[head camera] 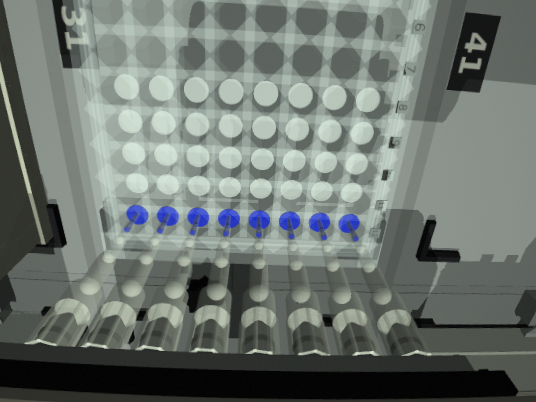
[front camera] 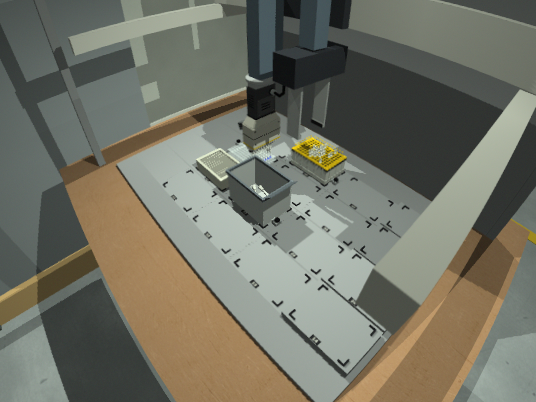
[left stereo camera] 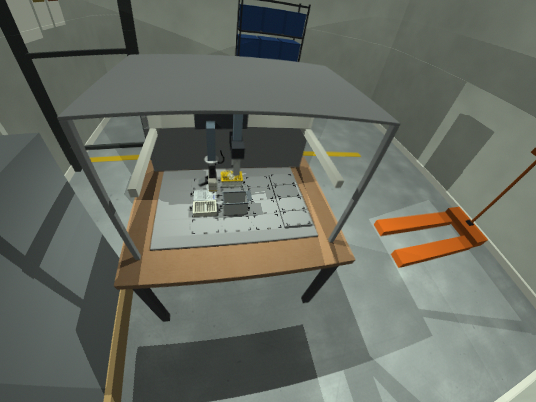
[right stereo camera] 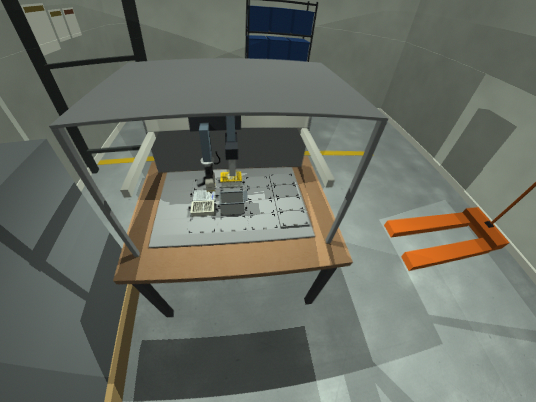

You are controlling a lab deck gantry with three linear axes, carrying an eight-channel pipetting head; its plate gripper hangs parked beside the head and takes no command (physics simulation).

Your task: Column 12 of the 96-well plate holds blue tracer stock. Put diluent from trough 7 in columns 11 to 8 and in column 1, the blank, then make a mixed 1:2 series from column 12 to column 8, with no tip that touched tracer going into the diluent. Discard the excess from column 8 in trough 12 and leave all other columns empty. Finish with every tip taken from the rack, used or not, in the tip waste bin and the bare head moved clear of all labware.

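The 96-well plate [head camera: 102,165] [front camera: 239,152] lies under the pipetting head [front camera: 261,132]. In the head view, column 12 [head camera: 259,220] is blue and columns 11 to 8 show pale liquid discs. Columns 7 and 6 show none; column 1 is out of that view. Eight tips [head camera: 258,275] on the head reach down to column 12, with dark blue streaks at their lower ends. The trough reservoir [front camera: 212,178] [left stereo camera: 205,213] stands beside the plate. The tip waste bin [front camera: 275,205] holds pale used tips [front camera: 259,190]. My parked gripper [front camera: 306,129] hangs open beside the head, behind the plate.
The yellow-topped tip rack [front camera: 336,163] [left stereo camera: 232,183] stands behind the bin, right of the head, below the parked gripper's carriage [front camera: 310,66]. The waste bin's tall walls stand close to the plate and reservoir. Deck position marks run to the right of the labware.
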